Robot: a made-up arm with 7 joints. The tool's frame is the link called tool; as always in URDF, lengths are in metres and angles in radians.
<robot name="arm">
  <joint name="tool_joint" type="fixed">
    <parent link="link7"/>
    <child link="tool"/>
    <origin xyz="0 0 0" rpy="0 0 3.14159"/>
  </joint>
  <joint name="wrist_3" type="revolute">
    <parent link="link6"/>
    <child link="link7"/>
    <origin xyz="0 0.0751 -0.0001" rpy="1.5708 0 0"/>
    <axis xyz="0 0 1"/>
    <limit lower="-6.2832" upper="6.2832" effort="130" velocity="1.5"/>
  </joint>
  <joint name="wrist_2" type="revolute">
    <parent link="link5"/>
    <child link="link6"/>
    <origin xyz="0 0.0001 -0.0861" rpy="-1.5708 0 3.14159"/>
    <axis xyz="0 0 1"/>
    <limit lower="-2.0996" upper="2.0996" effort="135" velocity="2.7"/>
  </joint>
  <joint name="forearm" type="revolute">
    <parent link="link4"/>
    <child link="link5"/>
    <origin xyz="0 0.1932 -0.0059" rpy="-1.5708 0 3.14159"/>
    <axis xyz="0 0 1"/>
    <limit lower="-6.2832" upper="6.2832" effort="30" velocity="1.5"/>
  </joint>
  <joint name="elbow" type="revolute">
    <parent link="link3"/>
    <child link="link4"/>
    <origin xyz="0 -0.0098 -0.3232" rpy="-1.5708 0 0"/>
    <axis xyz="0 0 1"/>
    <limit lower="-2.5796" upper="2.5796" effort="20" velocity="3.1"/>
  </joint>
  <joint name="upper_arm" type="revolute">
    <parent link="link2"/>
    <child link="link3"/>
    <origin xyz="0 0.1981 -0.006" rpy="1.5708 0 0"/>
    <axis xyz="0 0 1"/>
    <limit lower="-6.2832" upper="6.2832" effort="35" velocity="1.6"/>
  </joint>
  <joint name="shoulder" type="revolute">
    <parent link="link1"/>
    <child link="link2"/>
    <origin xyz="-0.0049 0 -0.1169" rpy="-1.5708 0 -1.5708"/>
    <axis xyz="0 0 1"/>
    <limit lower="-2.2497" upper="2.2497" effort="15" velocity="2.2"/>
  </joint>
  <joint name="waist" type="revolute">
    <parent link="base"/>
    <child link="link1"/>
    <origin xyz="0 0 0.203" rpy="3.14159 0 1.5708"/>
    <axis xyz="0 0 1"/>
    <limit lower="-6.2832" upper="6.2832" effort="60" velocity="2.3"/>
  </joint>
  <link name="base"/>
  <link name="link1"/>
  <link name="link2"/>
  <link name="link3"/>
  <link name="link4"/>
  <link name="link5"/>
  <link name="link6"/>
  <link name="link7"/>
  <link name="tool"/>
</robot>
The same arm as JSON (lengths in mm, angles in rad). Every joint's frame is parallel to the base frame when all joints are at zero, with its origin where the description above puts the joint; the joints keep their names.
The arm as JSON. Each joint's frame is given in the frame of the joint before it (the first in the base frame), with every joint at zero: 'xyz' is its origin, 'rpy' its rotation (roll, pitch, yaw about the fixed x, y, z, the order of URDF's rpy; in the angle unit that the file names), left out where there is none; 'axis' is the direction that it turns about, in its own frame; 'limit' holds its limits. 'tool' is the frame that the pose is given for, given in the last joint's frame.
{
  "units": {
    "length": "mm",
    "angle": "rad"
  },
  "joints": [
    {
      "name": "waist",
      "type": "revolute",
      "origin": {
        "xyz": [
          0.0,
          0.0,
          203.0
        ]
      },
      "axis": [
        0.0,
        0.0,
        -1.0
      ],
      "limit": {
        "lower": -6.2832,
        "upper": 6.2832
      }
    },
    {
      "name": "shoulder",
      "type": "revolute",
      "origin": {
        "xyz": [
          0.0,
          -4.9,
          116.9
        ]
      },
      "axis": [
        0.0,
        1.0,
        0.0
      ],
      "limit": {
        "lower": -2.2497,
        "upper": 2.2497
      }
    },
    {
      "name": "upper_arm",
      "type": "revolute",
      "origin": {
        "xyz": [
          0.0,
          -6.0,
          198.1
        ]
      },
      "axis": [
        0.0,
        0.0,
        -1.0
      ],
      "limit": {
        "lower": -6.2832,
        "upper": 6.2832
      }
    },
    {
      "name": "elbow",
      "type": "revolute",
      "origin": {
        "xyz": [
          0.0,
          -9.8,
          323.2
        ]
      },
      "axis": [
        0.0,
        1.0,
        0.0
      ],
      "limit": {
        "lower": -2.5796,
        "upper": 2.5796
      }
    },
    {
      "name": "forearm",
      "type": "revolute",
      "origin": {
        "xyz": [
          0.0,
          -5.9,
          193.2
        ]
      },
      "axis": [
        0.0,
        0.0,
        -1.0
      ],
      "limit": {
        "lower": -6.2832,
        "upper": 6.2832
      }
    },
    {
      "name": "wrist_2",
      "type": "revolute",
      "origin": {
        "xyz": [
          0.0,
          -0.1,
          86.1
        ]
      },
      "axis": [
        0.0,
        1.0,
        0.0
      ],
      "limit": {
        "lower": -2.0996,
        "upper": 2.0996
      }
    },
    {
      "name": "wrist_3",
      "type": "revolute",
      "origin": {
        "xyz": [
          0.0,
          -0.1,
          75.1
        ]
      },
      "axis": [
        0.0,
        0.0,
        -1.0
      ],
      "limit": {
        "lower": -6.2832,
        "upper": 6.2832
      }
    }
  ],
  "tool": {
    "origin": {
      "xyz": [
        0.0,
        0.0,
        0.0
      ],
      "rpy": [
        3.1416,
        0.0,
        0.0
      ]
    }
  }
}

